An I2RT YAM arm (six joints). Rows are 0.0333 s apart.
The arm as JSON. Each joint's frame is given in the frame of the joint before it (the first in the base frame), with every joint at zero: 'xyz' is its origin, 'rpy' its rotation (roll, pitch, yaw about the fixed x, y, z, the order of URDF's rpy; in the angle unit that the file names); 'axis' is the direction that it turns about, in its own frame. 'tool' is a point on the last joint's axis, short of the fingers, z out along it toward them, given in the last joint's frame.
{
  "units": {
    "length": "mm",
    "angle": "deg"
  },
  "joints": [
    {
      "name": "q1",
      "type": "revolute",
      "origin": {
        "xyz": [
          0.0,
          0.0,
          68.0
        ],
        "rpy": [
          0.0,
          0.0,
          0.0
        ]
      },
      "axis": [
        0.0,
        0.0,
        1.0
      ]
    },
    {
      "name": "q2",
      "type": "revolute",
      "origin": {
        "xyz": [
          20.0,
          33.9,
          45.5
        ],
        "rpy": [
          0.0,
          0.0,
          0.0
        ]
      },
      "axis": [
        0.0,
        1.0,
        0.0
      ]
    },
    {
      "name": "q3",
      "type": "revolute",
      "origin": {
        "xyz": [
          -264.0,
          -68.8,
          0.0
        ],
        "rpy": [
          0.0,
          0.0,
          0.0
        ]
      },
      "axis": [
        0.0,
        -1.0,
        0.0
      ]
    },
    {
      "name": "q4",
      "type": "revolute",
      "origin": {
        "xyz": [
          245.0,
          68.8,
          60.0
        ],
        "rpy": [
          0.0,
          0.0,
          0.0
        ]
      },
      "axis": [
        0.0,
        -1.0,
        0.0
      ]
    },
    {
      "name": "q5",
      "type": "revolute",
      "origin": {
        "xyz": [
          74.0,
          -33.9,
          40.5
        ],
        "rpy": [
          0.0,
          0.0,
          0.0
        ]
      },
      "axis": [
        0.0,
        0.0,
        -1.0
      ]
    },
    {
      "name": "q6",
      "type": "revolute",
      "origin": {
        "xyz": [
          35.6,
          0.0,
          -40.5
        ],
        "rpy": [
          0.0,
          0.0,
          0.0
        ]
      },
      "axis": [
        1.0,
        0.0,
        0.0
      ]
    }
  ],
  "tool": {
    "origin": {
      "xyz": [
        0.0,
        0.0,
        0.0
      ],
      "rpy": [
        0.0,
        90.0,
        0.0
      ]
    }
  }
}
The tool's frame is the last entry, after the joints.
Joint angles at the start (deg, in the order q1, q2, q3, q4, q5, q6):
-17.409, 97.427, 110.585, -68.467, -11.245, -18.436
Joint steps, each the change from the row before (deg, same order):
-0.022, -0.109, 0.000, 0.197, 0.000, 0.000
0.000, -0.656, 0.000, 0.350, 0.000, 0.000
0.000, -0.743, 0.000, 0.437, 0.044, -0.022
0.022, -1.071, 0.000, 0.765, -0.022, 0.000
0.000, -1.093, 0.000, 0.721, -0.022, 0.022
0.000, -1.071, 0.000, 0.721, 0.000, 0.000
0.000, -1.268, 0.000, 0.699, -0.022, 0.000
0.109, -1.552, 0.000, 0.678, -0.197, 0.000
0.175, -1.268, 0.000, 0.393, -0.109, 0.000
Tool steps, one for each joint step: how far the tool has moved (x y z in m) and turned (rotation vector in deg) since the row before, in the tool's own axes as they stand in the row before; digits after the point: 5 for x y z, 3 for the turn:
-0.00027, -0.00006, -0.00082, 0.108, -0.284, -0.042
-0.00035, 0.00089, -0.00481, 0.312, -0.936, -0.196
-0.00049, 0.00095, -0.00546, 0.408, -1.084, -0.252
-0.00104, 0.00145, -0.00788, 0.535, -1.716, -0.374
-0.00102, 0.00137, -0.00810, 0.542, -1.695, -0.331
-0.00112, 0.00130, -0.00798, 0.556, -1.667, -0.349
-0.00115, 0.00162, -0.00948, 0.589, -1.837, -0.384
-0.00141, 0.00271, -0.01154, 0.426, -2.147, -0.514
-0.00112, 0.00268, -0.00936, 0.281, -1.597, -0.447

